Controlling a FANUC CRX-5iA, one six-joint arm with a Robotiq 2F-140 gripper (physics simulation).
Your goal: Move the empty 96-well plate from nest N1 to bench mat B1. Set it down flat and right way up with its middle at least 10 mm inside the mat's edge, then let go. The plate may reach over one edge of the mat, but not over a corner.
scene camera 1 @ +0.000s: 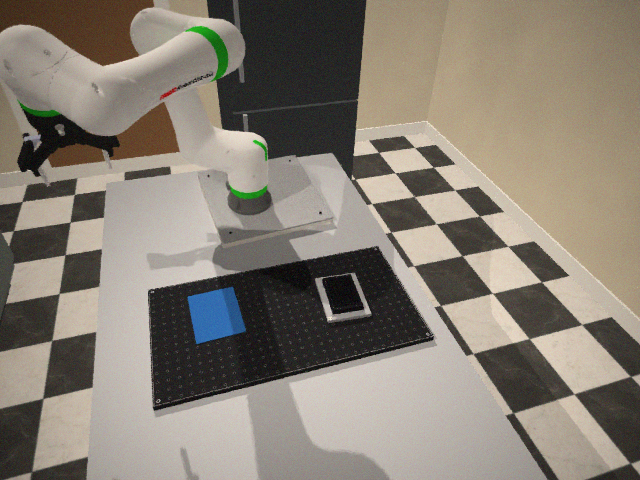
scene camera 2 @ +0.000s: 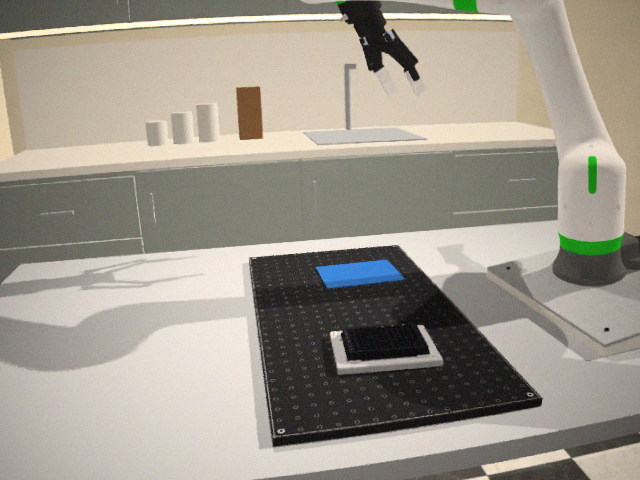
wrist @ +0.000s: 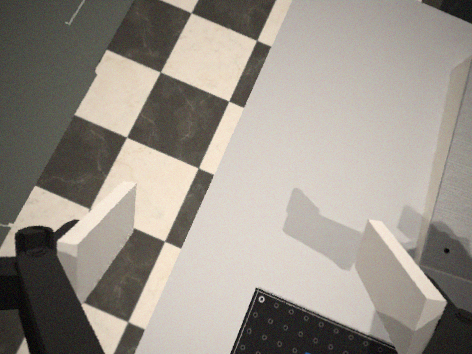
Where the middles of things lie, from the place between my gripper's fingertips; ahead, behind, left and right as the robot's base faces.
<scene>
Right now the blue bench mat (scene camera 1: 216, 314) is 370 mm below my hand, 230 mm to the left of it and 210 mm ahead of it. Round my hand: black 96-well plate (scene camera 2: 402, 340): 570 mm to the left, 350 mm below, 280 mm ahead.
</scene>
